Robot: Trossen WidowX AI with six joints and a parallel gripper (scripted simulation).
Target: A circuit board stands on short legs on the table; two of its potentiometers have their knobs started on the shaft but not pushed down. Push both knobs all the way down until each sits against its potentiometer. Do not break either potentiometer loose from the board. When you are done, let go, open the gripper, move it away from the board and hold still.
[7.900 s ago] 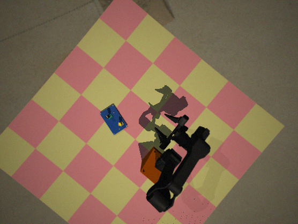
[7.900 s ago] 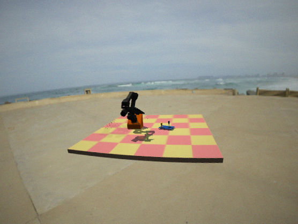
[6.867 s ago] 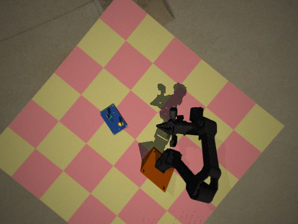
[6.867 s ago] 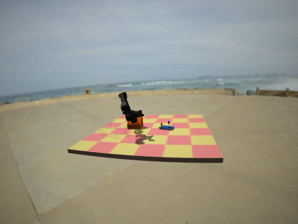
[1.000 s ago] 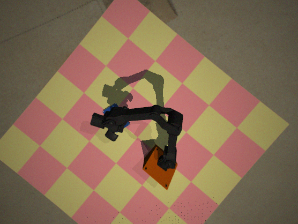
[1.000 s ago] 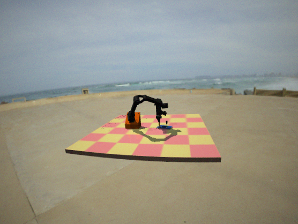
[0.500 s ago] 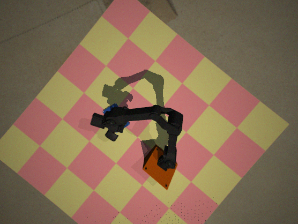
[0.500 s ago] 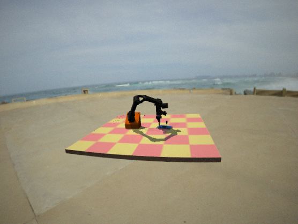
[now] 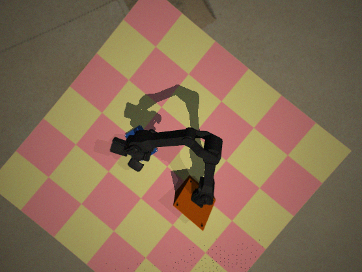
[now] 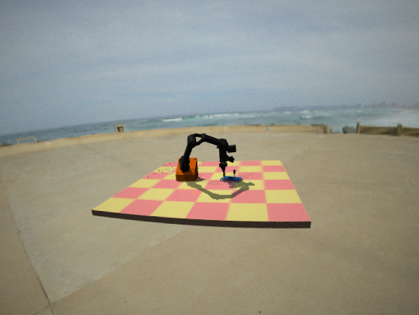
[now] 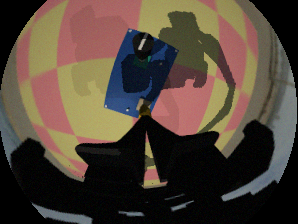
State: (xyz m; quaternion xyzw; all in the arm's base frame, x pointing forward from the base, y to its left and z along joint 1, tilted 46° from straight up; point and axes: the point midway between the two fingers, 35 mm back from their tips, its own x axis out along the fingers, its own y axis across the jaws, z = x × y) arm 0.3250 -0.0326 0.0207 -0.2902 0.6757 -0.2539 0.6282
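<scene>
Now: the yellow knob 1 cm below my gripper tip. Also, from my gripper tip: dark knob 8 cm ahead, 1 cm to the left, 1 cm above.
</scene>
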